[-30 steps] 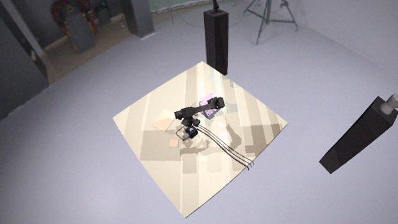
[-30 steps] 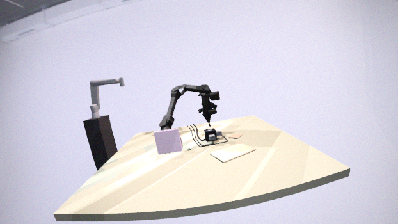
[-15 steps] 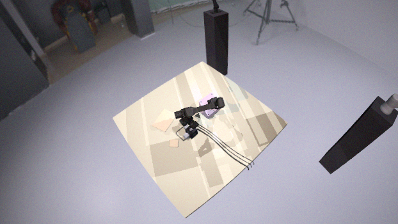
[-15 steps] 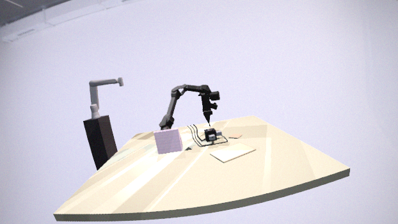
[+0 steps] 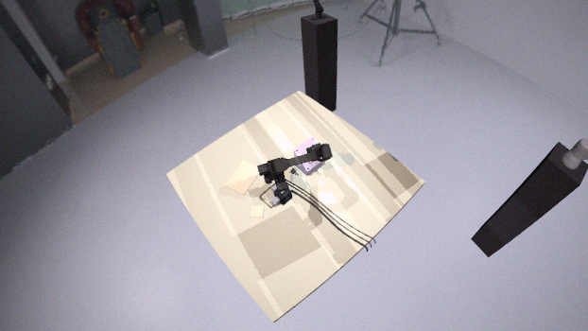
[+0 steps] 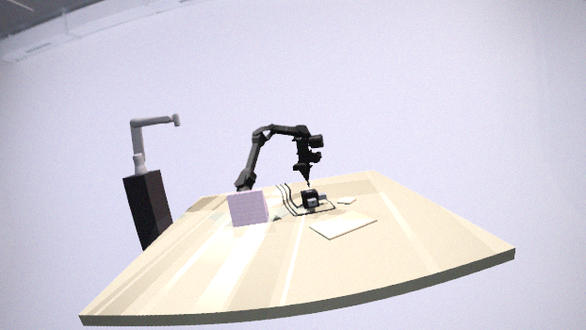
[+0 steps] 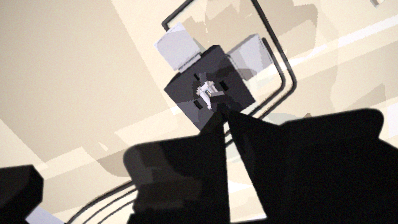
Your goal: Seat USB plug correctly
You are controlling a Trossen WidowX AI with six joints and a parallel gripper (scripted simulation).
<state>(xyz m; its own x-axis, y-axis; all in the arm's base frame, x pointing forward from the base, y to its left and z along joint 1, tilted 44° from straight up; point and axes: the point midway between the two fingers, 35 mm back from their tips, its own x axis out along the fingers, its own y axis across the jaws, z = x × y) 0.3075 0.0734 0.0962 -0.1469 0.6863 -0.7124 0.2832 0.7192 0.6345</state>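
Right now my gripper tip is 20 mm above the silver USB plug.
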